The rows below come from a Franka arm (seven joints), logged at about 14 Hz.
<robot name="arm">
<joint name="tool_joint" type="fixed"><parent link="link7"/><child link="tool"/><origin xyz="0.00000 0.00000 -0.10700" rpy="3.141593 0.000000 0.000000"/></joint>
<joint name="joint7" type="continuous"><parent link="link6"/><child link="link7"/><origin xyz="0.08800 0.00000 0.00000"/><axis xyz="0 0 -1"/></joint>
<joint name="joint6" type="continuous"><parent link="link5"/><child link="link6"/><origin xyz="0.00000 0.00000 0.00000"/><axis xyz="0 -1 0"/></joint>
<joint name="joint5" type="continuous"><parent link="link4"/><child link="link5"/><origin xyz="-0.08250 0.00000 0.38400"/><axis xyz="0 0 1"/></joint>
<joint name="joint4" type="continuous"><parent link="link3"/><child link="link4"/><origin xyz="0.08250 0.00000 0.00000"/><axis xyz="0 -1 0"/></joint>
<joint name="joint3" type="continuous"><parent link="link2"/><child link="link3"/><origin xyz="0.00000 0.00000 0.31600"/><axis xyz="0 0 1"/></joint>
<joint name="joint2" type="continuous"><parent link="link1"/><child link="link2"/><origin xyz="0.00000 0.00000 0.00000"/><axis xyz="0 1 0"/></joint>
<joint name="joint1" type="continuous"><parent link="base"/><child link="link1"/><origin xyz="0.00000 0.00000 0.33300"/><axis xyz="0 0 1"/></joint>
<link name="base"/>
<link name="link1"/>
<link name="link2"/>
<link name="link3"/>
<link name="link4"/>
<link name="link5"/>
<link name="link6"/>
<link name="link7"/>
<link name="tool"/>
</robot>
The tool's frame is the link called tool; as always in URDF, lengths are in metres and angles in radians. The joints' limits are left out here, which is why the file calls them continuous.
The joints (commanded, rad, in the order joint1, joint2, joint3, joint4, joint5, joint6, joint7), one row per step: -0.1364, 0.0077, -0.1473, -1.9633, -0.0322, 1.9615, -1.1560; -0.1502, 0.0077, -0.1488, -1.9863, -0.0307, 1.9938, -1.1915; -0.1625, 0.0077, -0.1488, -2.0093, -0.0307, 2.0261, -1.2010; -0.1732, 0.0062, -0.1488, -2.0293, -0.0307, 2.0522, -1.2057; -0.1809, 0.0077, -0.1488, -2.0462, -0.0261, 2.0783, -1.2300; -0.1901, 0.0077, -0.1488, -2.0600, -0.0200, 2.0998, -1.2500; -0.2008, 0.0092, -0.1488, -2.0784, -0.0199, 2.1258, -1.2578; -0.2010, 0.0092, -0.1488, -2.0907, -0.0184, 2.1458, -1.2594
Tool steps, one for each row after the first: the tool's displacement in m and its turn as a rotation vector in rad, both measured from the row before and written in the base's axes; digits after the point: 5 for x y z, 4 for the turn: -0.00318, -0.00773, -0.00804, -0.0005, -0.0084, 0.0205; -0.00300, -0.00611, -0.00799, -0.0024, -0.0087, -0.0019; -0.00319, -0.00513, -0.00626, -0.0018, -0.0072, -0.0053; -0.00183, -0.00351, -0.00641, 0.0012, -0.0079, 0.0152; -0.00221, -0.00424, -0.00452, 0.0024, -0.0085, 0.0084; -0.00307, -0.00509, -0.00704, -0.0022, -0.0056, -0.0025; -0.00064, 0.00023, -0.00389, -0.0013, -0.0077, 0.0010
